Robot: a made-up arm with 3 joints. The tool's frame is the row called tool.
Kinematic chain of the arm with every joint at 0, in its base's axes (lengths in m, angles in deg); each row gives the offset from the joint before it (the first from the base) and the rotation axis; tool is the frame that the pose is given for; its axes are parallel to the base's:
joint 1: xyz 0 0 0.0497 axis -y
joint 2: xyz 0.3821 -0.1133 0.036 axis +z
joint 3: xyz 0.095 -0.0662 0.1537 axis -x
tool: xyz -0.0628 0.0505 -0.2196
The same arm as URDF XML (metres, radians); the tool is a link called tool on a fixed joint. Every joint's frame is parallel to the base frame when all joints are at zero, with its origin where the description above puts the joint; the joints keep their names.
<robot name="arm">
<joint name="tool_fixed" type="fixed"><parent link="link3"/><child link="tool"/><origin xyz="-0.0628 0.0505 -0.2196" rpy="0.0000 0.0000 0.0000"/></joint>
<joint name="joint 3" type="continuous"><parent link="link2"/><child link="link3"/><origin xyz="0.0950 -0.0662 0.1537" rpy="0.0000 0.0000 0.0000"/><axis xyz="-1 0 0"/></joint>
<joint name="joint 2" type="continuous"><parent link="link1"/><child link="link2"/><origin xyz="0.3821 -0.1133 0.0360" rpy="0.0000 0.0000 0.0000"/><axis xyz="0 0 1"/></joint>
<joint name="joint 1" type="continuous"><parent link="base_link"/><child link="link1"/><origin xyz="0.0000 0.0000 0.0497" rpy="0.0000 0.0000 0.0000"/><axis xyz="0 -1 0"/></joint>
<link name="base_link"/>
<link name="link1"/>
<link name="link2"/>
<link name="link3"/>
<link name="tool"/>
</robot>

